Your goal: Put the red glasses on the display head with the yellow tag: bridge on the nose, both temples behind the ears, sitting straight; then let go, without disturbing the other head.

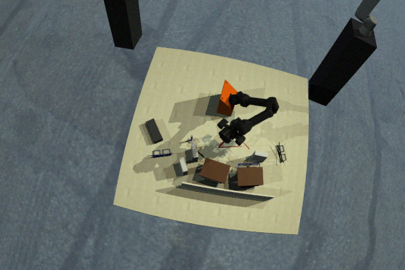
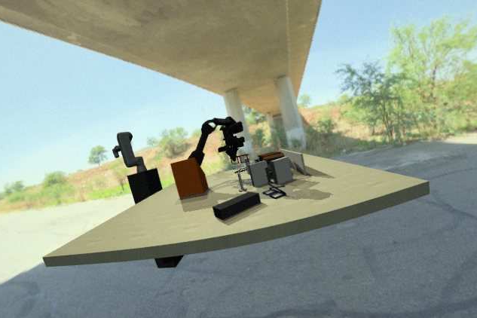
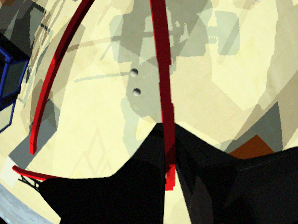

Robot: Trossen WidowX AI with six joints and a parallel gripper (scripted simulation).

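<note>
Now: the grey peg stand 230 mm to the right of my gripper tip, 100 mm below it and 50 mm ahead of it. The rest, counted from my gripper tip: display head 190 mm to the left, 180 mm ahead, 70 mm below; then low white wall 330 mm ahead, 100 mm to the left, 70 mm below; then black box 480 mm to the right, 110 mm below, 60 mm ahead.
</note>
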